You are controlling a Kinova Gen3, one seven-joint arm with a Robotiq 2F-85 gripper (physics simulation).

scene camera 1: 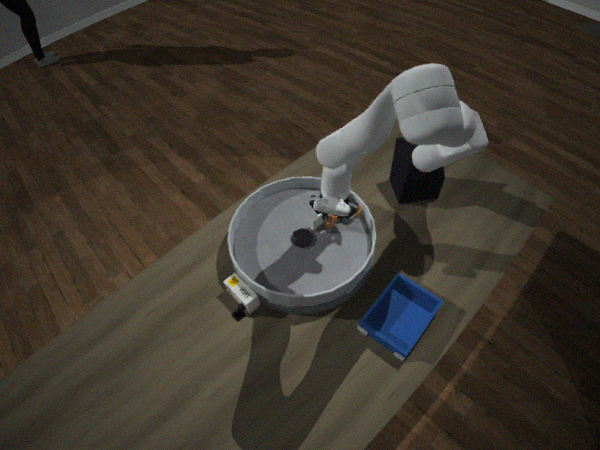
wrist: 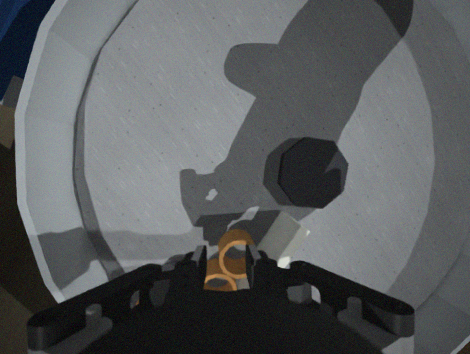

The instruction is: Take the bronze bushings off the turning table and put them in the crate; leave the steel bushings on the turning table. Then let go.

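Pixels of known places: gripper, fingertip midpoint: [scene camera 1: 332, 220] [wrist: 226, 257]; arm's base at its link origin: [scene camera 1: 425, 158].
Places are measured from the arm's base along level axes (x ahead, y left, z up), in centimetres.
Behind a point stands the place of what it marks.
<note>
My gripper [scene camera 1: 336, 218] @[x 36.0, y 0.7, z -6.7 cm] [wrist: 226, 257] @[x 36.0, y 0.7, z -6.7 cm] is partly open and low over the turning table [scene camera 1: 272, 220] @[x 50.2, y -10.7, z -9.2 cm] [wrist: 150, 125] @[x 38.5, y 12.3, z -9.2 cm]. No bushing is gripped. A bronze bushing [scene camera 1: 330, 220] @[x 35.6, y -0.8, z -8.6 cm] [wrist: 235, 236] @[x 37.5, y 1.1, z -7.5 cm] stands between and just ahead of the fingertips in the wrist view, with a second bronze bushing [wrist: 215, 266] @[x 34.5, y 0.3, z -7.7 cm] close behind it. Another orange piece [scene camera 1: 358, 211] @[x 27.5, y 2.1, z -6.6 cm] shows beside the gripper, near the rim. Steel bushings are mostly hidden by the gripper; a grey part shows through the left finger linkage in the wrist view. The blue crate [scene camera 1: 382, 341] @[x 44.1, y 37.1, z -12.0 cm] [wrist: 17, 35] @[x 35.2, y 26.3, z -11.2 cm] is empty and stands outside the turning table.
A black hub [scene camera 1: 302, 238] @[x 46.1, y 0.5, z -8.4 cm] [wrist: 316, 172] @[x 46.2, y 0.0, z -8.4 cm] rises at the turning table's middle. A pale bar [scene camera 1: 317, 221] @[x 40.0, y -1.0, z -6.3 cm] [wrist: 282, 236] @[x 40.3, y -0.9, z -6.1 cm] stands between the hub and the bushings, close to the right finger. The turning table has a raised rim. A white box [scene camera 1: 241, 294] @[x 69.2, y 7.4, z -8.7 cm] sits outside it.
</note>
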